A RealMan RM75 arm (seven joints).
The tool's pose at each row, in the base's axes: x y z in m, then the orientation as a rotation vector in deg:
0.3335, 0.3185, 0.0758, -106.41, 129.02, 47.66
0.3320, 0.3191, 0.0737, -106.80, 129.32, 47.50
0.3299, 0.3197, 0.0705, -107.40, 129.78, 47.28
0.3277, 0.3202, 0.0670, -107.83, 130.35, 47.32
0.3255, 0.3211, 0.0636, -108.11, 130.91, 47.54
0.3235, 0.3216, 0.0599, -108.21, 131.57, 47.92
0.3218, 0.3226, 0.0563, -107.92, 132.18, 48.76
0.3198, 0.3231, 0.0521, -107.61, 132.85, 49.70
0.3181, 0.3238, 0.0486, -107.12, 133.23, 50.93
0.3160, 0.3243, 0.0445, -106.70, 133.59, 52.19
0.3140, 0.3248, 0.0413, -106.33, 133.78, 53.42
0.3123, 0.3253, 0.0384, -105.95, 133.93, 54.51
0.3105, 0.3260, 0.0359, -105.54, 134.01, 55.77
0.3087, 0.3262, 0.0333, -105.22, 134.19, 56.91
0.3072, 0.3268, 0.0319, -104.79, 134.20, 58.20
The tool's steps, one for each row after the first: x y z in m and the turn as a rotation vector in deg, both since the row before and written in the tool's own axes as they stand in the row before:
0.0007, 0.0007, 0.0024, -0.13, 0.44, 0.04
0.0013, 0.0009, 0.0035, -0.22, 0.68, 0.06
0.0015, 0.0009, 0.0038, -0.35, 0.58, 0.20
0.0011, 0.0009, 0.0039, -0.40, 0.44, 0.26
0.0014, 0.0006, 0.0039, -0.46, 0.36, 0.39
0.0009, 0.0003, 0.0040, -0.60, 0.00, 0.53
0.0016, 0.0003, 0.0044, -0.67, 0.01, 0.58
0.0011, 0.0002, 0.0038, -0.72, -0.31, 0.49
0.0016, 0.0003, 0.0043, -0.76, -0.28, 0.46
0.0013, 0.0005, 0.0035, -0.72, -0.33, 0.34
0.0011, 0.0003, 0.0032, -0.62, -0.33, 0.31
0.0008, 0.0006, 0.0030, -0.70, -0.40, 0.29
0.0013, 0.0004, 0.0028, -0.68, -0.26, 0.32
0.0005, 0.0007, 0.0020, -0.71, -0.44, 0.26

